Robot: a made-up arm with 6 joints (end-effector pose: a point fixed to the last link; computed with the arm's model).
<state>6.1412 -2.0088 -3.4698 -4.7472 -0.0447 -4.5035</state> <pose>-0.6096 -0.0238 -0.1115 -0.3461 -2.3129 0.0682</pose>
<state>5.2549 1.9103 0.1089 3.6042 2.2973 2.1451</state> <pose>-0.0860 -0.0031 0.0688 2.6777 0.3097 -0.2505</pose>
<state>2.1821 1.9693 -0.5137 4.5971 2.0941 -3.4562</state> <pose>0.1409 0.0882 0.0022 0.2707 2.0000 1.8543</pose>
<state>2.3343 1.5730 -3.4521 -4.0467 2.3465 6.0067</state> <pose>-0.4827 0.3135 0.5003 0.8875 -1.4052 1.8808</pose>
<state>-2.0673 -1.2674 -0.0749 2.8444 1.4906 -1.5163</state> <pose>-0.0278 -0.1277 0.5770 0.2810 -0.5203 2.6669</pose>
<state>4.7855 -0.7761 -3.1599 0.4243 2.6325 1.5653</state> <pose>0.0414 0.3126 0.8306 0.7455 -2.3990 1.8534</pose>
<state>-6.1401 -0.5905 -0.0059 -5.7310 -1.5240 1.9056</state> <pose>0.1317 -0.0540 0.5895 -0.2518 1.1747 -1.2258</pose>
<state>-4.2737 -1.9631 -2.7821 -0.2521 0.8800 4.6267</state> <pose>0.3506 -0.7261 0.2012 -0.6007 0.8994 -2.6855</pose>
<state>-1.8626 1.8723 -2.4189 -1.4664 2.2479 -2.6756</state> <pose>-0.3071 -0.4387 -0.0695 -0.8513 -0.6313 0.3069</pose>
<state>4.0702 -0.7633 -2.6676 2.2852 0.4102 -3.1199</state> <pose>0.1915 0.3094 1.0468 -0.2319 0.5924 0.0456</pose>
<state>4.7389 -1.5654 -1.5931 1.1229 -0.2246 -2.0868</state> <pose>-0.1308 0.4768 0.7872 -0.1701 -0.1641 0.6322</pose>
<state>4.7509 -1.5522 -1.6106 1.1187 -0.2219 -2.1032</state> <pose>-0.1360 0.4764 0.7916 -0.1704 -0.1629 0.6241</pose>
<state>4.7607 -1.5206 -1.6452 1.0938 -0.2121 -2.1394</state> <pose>-0.1384 0.4764 0.8034 -0.1648 -0.1566 0.5734</pose>
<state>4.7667 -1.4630 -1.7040 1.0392 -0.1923 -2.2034</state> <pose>-0.1359 0.4761 0.8255 -0.1513 -0.1430 0.4614</pose>
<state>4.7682 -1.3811 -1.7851 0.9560 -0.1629 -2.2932</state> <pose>-0.1281 0.4735 0.8567 -0.1303 -0.1225 0.2903</pose>
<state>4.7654 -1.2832 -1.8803 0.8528 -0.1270 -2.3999</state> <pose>-0.1153 0.4664 0.8930 -0.1041 -0.0972 0.0776</pose>
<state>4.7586 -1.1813 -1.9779 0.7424 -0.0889 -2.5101</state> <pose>-0.0991 0.4540 0.9295 -0.0753 -0.0698 -0.1500</pose>
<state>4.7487 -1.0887 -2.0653 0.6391 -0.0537 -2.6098</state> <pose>-0.0822 0.4381 0.9610 -0.0475 -0.0435 -0.3633</pose>
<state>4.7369 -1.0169 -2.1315 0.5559 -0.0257 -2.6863</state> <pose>-0.0670 0.4225 0.9844 -0.0238 -0.0215 -0.5350</pose>
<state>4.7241 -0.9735 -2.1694 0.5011 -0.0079 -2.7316</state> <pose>-0.0553 0.4114 0.9984 -0.0066 -0.0064 -0.6480</pose>
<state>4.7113 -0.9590 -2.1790 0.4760 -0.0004 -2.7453</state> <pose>-0.0472 0.4066 1.0036 0.0032 0.0010 -0.6996</pose>
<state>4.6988 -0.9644 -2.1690 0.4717 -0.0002 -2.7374</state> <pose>-0.0417 0.4068 1.0030 0.0077 0.0026 -0.7085</pose>
